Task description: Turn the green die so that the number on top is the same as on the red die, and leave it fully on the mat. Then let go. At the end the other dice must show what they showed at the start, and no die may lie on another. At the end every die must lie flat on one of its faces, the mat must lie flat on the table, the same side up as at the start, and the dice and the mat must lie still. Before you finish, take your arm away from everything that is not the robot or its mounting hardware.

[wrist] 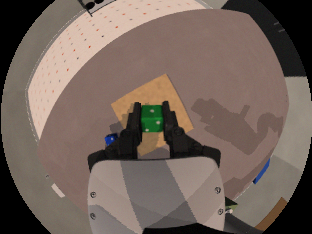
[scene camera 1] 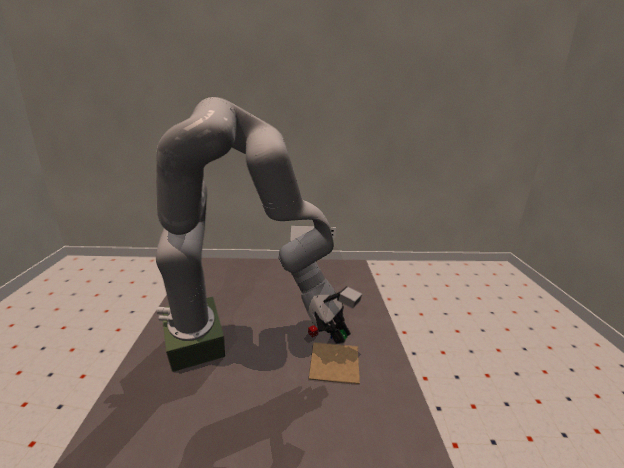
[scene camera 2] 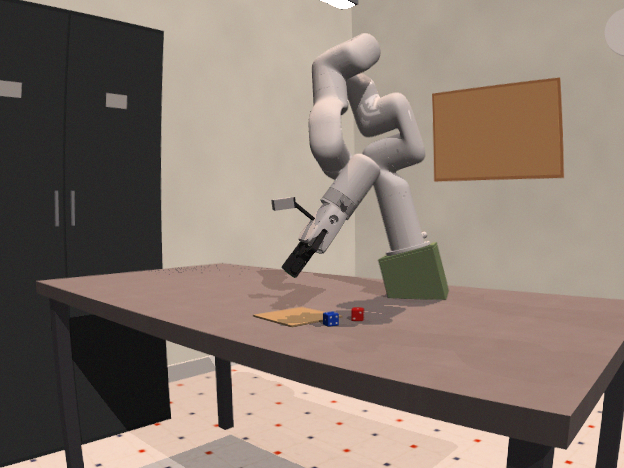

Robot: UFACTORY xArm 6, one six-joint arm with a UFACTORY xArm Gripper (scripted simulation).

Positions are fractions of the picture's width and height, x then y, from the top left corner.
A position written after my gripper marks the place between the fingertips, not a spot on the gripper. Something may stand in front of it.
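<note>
A tan mat (scene camera 1: 0.54, 0.78), (wrist: 0.51, 0.38), (scene camera 2: 0.48, 0.68) is visible. So is my gripper (scene camera 2: 0.46, 0.58), (wrist: 0.49, 0.47), (scene camera 1: 0.55, 0.73).
</note>
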